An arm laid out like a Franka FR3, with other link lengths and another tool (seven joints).
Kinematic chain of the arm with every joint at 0, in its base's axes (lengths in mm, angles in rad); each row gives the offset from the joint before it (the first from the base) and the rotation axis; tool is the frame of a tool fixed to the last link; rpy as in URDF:
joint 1: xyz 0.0 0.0 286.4 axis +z
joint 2: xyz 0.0 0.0 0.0 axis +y
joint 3: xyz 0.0 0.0 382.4 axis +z
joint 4: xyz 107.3 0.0 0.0 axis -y
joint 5: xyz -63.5 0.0 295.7 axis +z
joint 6: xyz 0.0 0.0 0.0 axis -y
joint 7: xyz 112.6 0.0 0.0 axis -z
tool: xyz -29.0 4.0 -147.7 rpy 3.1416 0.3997 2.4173
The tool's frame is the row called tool.
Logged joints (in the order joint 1, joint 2, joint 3, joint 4, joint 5, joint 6, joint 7), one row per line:
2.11, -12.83, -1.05, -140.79, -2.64, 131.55, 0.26
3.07, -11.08, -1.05, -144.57, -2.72, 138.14, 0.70
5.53, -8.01, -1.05, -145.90, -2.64, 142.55, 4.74
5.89, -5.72, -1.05, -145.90, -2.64, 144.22, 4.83
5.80, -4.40, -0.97, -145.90, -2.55, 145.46, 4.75
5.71, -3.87, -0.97, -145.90, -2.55, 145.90, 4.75
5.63, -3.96, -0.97, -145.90, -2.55, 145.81, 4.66
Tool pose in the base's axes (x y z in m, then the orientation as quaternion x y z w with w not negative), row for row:
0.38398, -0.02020, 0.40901, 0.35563, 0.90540, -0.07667, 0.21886
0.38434, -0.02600, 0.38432, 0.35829, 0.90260, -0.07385, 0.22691
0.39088, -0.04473, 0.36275, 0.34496, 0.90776, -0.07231, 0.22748
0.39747, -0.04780, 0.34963, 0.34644, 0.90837, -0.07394, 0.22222
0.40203, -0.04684, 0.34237, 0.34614, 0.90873, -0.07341, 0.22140
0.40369, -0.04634, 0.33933, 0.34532, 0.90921, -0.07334, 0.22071
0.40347, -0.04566, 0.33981, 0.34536, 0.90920, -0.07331, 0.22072
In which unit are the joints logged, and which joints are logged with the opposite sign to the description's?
The joints are logged in degrees. Opposite sign: joint 1, joint 7.
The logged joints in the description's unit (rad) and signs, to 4 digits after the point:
-0.0368, -0.2239, -0.0183, -2.4572, -0.0461, 2.2960, -0.0045
-0.0536, -0.1934, -0.0183, -2.5232, -0.0475, 2.4110, -0.0122
-0.0965, -0.1398, -0.0183, -2.5464, -0.0461, 2.4880, -0.0827
-0.1028, -0.0998, -0.0183, -2.5464, -0.0461, 2.5171, -0.0843
-0.1012, -0.0768, -0.0169, -2.5464, -0.0445, 2.5388, -0.0829
-0.0997, -0.0675, -0.0169, -2.5464, -0.0445, 2.5464, -0.0829
-0.0983, -0.0691, -0.0169, -2.5464, -0.0445, 2.5449, -0.0813

